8 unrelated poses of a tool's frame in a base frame.
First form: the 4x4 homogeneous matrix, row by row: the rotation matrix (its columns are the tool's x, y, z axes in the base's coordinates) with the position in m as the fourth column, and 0 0 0 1 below. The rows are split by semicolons.
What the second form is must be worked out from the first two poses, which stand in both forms.
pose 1, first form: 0.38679 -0.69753 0.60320 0.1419; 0.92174 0.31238 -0.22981 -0.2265; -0.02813 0.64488 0.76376 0.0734; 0 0 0 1
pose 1, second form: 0.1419 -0.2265 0.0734 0.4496 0.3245 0.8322 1.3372
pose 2, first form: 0.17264 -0.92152 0.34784 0.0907; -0.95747 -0.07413 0.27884 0.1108; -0.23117 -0.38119 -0.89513 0.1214; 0 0 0 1
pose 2, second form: 0.0907 0.1108 0.1214 -0.7511 0.6589 -0.0409 2.6867
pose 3, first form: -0.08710 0.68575 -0.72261 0.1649; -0.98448 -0.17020 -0.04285 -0.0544; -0.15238 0.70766 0.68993 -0.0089; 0 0 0 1
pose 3, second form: 0.1649 -0.0544 -0.0089 0.3913 -0.2973 -0.8709 1.8584
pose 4, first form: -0.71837 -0.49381 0.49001 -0.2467; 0.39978 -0.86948 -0.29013 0.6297; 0.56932 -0.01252 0.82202 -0.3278; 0 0 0 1
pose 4, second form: -0.2467 0.6297 -0.3278 0.2956 -0.0845 0.9516 2.6528
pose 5, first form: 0.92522 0.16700 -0.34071 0.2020; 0.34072 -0.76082 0.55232 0.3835; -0.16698 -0.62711 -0.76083 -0.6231; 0 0 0 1
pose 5, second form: 0.2020 0.3835 -0.6231 -0.9790 -0.1442 0.1442 2.4951
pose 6, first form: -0.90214 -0.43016 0.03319 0.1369; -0.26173 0.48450 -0.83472 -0.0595; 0.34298 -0.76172 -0.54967 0.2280; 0 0 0 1
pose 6, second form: 0.1369 -0.0595 0.2280 0.2027 -0.8603 0.4677 2.9606
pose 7, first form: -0.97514 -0.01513 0.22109 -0.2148; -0.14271 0.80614 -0.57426 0.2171; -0.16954 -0.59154 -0.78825 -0.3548; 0 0 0 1
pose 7, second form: -0.2148 0.2171 -0.3548 -0.0420 0.9497 -0.3102 2.9345
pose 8, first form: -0.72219 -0.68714 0.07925 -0.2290; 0.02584 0.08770 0.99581 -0.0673; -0.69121 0.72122 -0.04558 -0.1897; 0 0 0 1
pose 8, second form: -0.2290 -0.0673 -0.1897 -0.2531 0.7101 0.6571 2.5681
